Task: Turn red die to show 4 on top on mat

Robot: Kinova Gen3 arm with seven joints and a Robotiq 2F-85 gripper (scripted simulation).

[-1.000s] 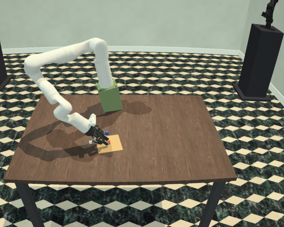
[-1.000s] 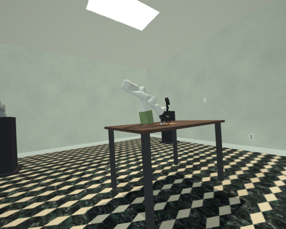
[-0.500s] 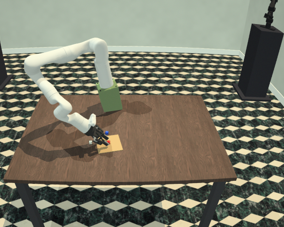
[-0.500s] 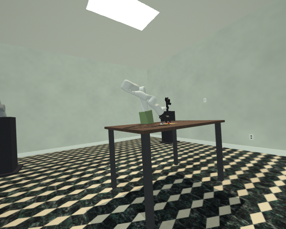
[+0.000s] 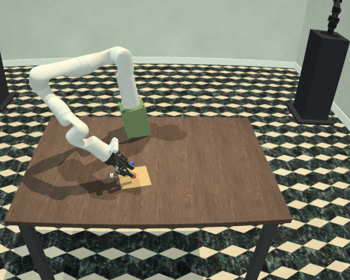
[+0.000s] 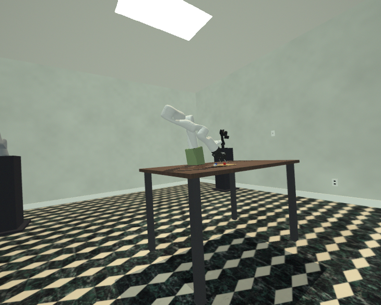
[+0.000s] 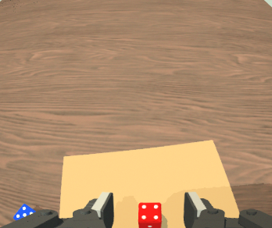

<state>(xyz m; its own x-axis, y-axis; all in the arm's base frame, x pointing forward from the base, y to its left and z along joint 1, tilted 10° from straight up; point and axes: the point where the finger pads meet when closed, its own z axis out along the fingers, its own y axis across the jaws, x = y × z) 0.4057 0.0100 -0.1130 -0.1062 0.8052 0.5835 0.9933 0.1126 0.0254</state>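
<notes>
The red die is 10 mm to the left of my hand and 30 mm below it. From my hand the other things lie so: mat (10 mm to the left, 40 mm below); white die (90 mm to the right, 30 mm below); blue die (90 mm behind, 10 mm to the right, 30 mm below).
</notes>
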